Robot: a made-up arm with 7 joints.
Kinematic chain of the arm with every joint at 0, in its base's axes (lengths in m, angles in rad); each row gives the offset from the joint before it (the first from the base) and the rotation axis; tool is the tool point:
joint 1: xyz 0 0 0.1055 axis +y
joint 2: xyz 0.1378 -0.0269 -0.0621 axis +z
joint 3: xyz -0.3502 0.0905 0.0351 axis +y
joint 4: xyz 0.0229 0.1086 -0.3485 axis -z
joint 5: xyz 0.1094 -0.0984 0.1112 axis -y
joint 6: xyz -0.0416 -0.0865 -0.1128 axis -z
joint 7: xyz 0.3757 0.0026 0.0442 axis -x
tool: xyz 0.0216 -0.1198 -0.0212
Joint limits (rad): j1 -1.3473..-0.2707 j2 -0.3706..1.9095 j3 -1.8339..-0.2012 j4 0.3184..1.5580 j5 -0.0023..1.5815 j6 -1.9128..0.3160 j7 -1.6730..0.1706
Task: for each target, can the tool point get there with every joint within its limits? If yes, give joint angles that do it. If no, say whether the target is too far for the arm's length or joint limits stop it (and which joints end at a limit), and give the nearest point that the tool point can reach.
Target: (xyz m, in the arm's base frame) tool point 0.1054 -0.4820 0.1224
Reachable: yes | joints -0.6063 0.9503 -1.3609 1.1638 1.0589 -0.2068 -0.0500
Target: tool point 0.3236 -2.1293 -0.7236
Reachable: no: too far | nearest point 0.2308 -0.7297 -0.2703 | short by 1.474 m
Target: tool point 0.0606 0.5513 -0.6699
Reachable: no: joint limits stop it (at a limit: joint 1, joint 3, joint 4, joint 6, joint 7) | nearest point 0.0655 0.3787 -0.3674 | short by 0.348 m
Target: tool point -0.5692 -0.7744 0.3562
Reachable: no: joint limits stop it (at a limit: joint 1, joint 3, joint 4) | nearest point -0.3251 -0.4756 0.3087 | short by 0.389 m
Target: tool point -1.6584 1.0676 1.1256
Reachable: no: too far | nearest point -0.3815 0.2533 0.3952 | short by 1.681 m
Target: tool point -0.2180 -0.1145 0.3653
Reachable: yes | joints -0.8558 1.4556 -1.3826 0.5357 0.5285 -0.9995 -0.0309
